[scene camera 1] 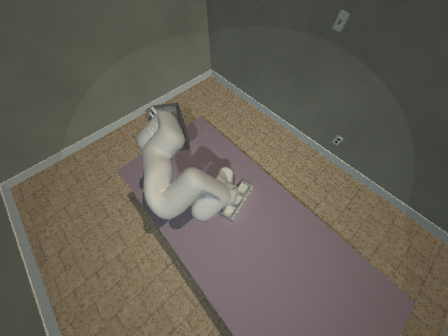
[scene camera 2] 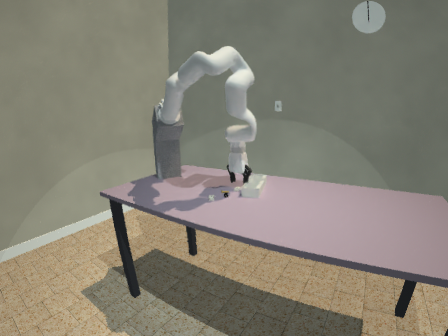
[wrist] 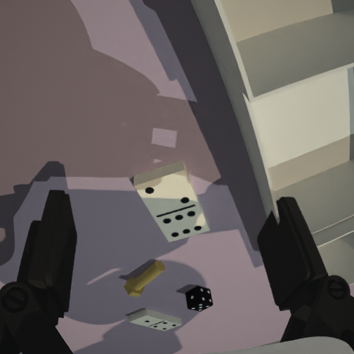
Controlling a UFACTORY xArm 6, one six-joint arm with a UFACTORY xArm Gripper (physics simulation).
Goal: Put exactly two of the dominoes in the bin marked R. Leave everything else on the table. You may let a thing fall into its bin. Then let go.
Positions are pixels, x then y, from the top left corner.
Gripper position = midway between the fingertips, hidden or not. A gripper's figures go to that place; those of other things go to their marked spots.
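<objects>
A pale bin unit [wrist: 281,72] is 8 cm from the lens. My gripper [wrist: 173,216] is 12 cm from the lens, while a white domino [wrist: 168,193] is 14 cm from the lens. And there is a white domino [wrist: 150,318] that is 29 cm from the lens.
</objects>
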